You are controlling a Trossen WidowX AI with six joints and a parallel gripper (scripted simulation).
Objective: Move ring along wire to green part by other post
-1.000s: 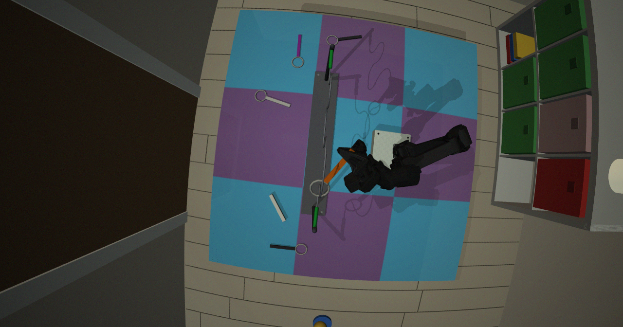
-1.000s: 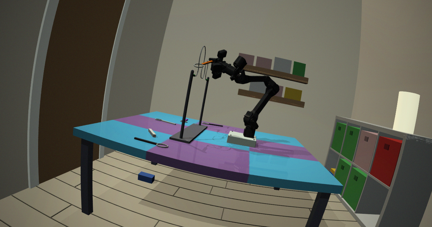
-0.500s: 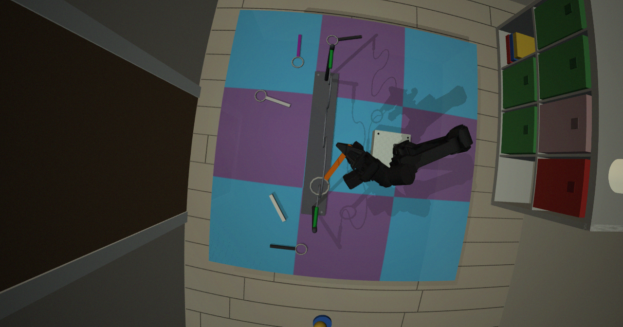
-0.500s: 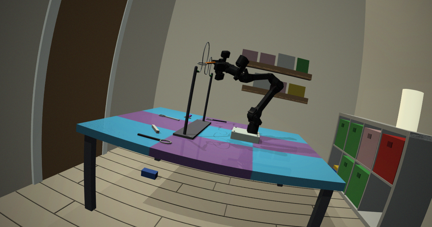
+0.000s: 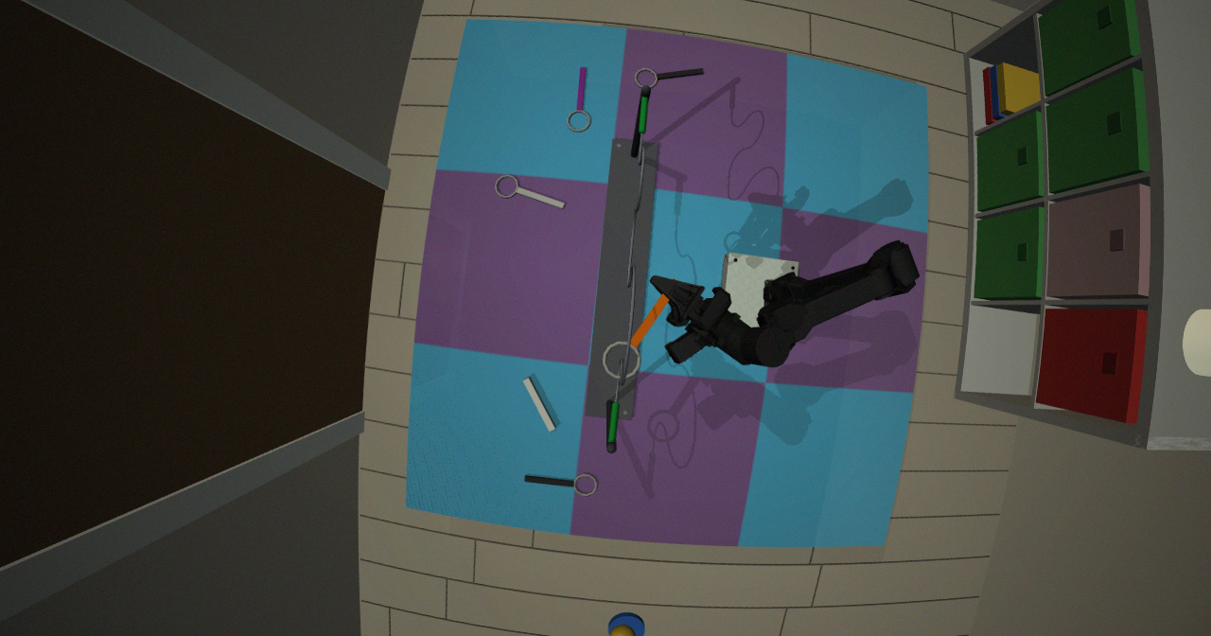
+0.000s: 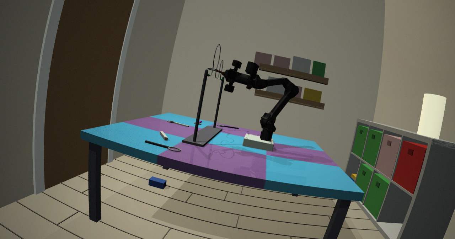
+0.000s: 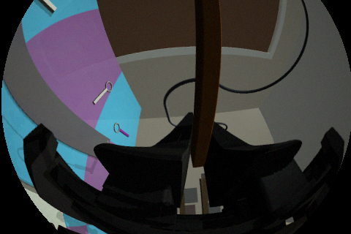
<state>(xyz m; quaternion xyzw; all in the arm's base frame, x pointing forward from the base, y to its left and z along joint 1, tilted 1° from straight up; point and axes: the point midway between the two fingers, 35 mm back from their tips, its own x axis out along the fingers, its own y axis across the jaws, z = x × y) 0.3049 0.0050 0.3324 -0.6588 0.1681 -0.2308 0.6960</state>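
Right now my gripper tip is 20 mm short of the orange-handled ring and 90 mm to the right of it. The rest, counted from my gripper tip: white bar: 220 mm ahead, 280 mm to the left, 380 mm below.
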